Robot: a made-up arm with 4 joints.
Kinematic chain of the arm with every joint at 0, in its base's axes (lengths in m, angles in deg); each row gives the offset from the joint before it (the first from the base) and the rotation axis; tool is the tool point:
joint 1: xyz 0 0 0.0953 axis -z
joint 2: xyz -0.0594 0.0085 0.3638 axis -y
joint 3: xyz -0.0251 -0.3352 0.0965 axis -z
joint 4: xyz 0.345 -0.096 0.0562 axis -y
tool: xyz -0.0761 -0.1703 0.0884
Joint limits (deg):
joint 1: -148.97..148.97
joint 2: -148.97..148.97
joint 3: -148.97..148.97
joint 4: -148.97..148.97
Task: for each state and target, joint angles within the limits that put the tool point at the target. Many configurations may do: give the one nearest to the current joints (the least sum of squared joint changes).
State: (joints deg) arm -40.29 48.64 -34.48 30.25
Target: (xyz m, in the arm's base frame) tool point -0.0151 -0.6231 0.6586
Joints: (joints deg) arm -26.59 103.36 -9.64 35.45
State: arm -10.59 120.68 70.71 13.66
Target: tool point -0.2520 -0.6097 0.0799
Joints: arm 9.26 119.17 89.13 -24.09
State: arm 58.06 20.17 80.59 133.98
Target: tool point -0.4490 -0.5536 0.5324
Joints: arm 39.78 20.82 32.00 117.80
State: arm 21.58 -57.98 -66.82 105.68
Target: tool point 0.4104 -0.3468 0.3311
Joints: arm -21.46 -31.24 -21.14 107.41
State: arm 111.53 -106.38 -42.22 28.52
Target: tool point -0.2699 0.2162 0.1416
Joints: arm 148.97 -87.15 -49.70 44.09
